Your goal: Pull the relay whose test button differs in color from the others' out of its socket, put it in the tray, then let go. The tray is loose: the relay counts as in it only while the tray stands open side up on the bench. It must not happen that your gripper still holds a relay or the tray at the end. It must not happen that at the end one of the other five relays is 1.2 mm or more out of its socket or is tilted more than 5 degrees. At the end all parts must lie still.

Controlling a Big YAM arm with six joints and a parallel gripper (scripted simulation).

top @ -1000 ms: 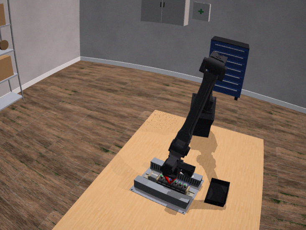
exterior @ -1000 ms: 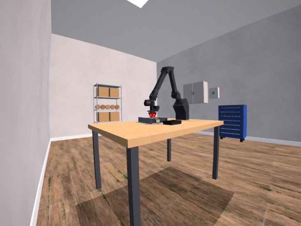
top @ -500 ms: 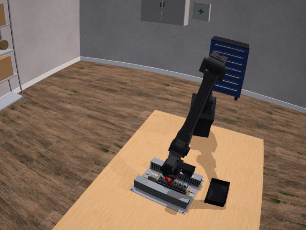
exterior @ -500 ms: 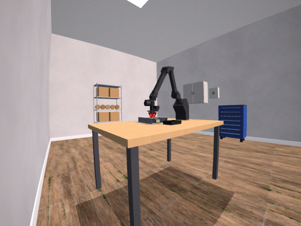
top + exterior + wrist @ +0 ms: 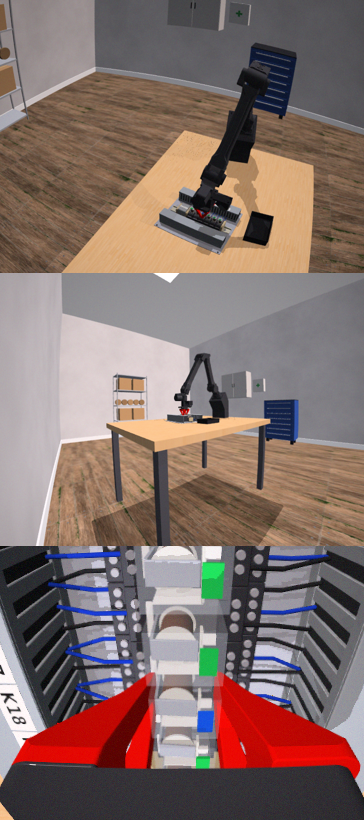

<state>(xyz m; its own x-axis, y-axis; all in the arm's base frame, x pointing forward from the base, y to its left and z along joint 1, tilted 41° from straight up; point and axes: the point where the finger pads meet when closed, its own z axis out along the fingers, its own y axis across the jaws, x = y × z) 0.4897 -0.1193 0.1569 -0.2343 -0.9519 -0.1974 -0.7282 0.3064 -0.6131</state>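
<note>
The black tray lies 260 mm to the left of my hand, 30 mm below it and 10 mm ahead of it. Also, from my hand: relay right at my hand.
</note>
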